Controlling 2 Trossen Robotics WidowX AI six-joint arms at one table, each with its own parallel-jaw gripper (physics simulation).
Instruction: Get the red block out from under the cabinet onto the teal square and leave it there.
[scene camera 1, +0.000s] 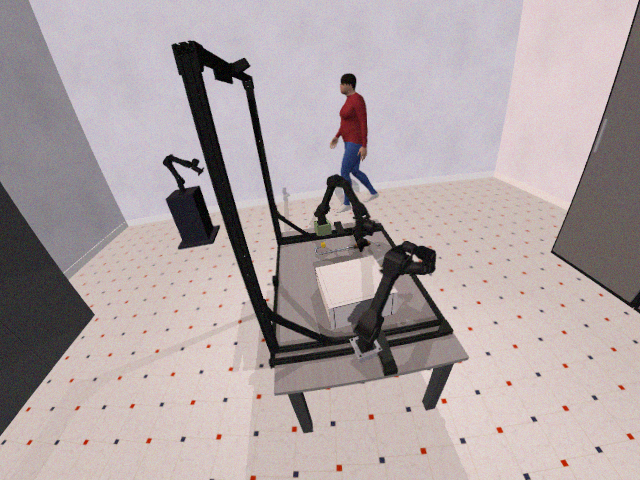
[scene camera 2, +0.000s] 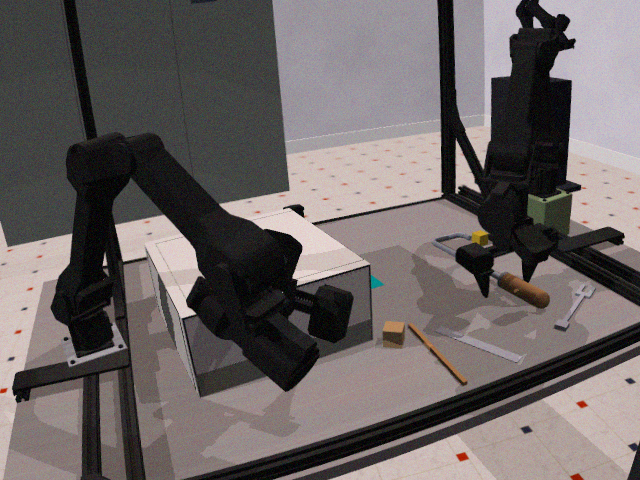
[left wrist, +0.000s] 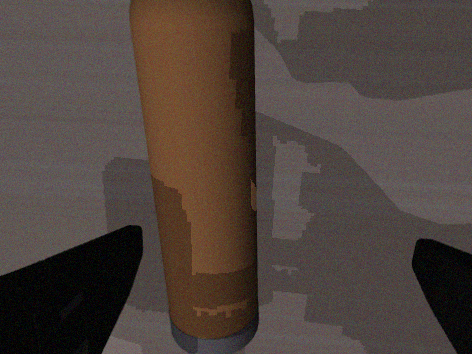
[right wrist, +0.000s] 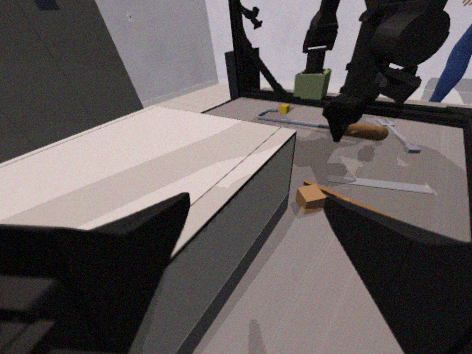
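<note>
The white cabinet stands on the table. The red block does not show in any view. Part of the teal square shows behind the cabinet's corner. A hooked metal rod with a wooden handle lies on the table. My left gripper is open above the rod's handle; in the left wrist view the handle runs between the fingers, nearer the left one, with no grip on it. My right gripper is open and empty beside the cabinet.
A yellow cube lies near the rod's hooked end. An orange block, a thin stick, a flat grey strip and a wrench lie on the table. A green box is by the left arm's base.
</note>
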